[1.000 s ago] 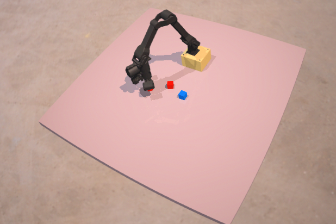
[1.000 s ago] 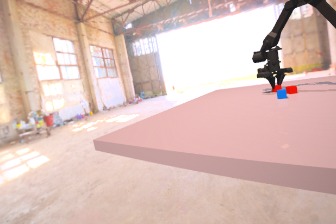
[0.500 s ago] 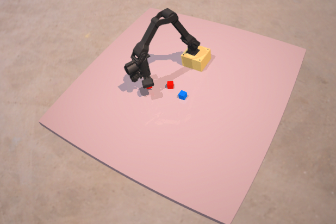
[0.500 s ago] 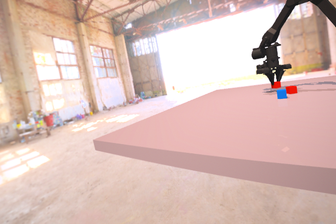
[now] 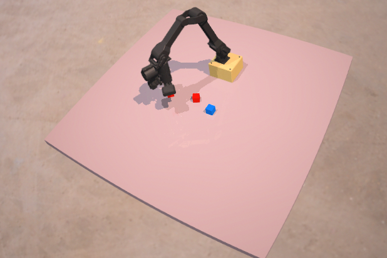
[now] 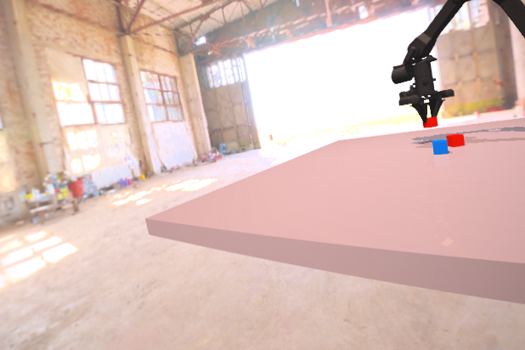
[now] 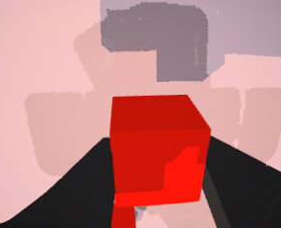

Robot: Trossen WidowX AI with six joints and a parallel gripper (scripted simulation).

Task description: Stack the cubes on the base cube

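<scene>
My gripper tip is 210 mm to the right of the blue cube, 60 mm above it and 50 mm past it.
</scene>
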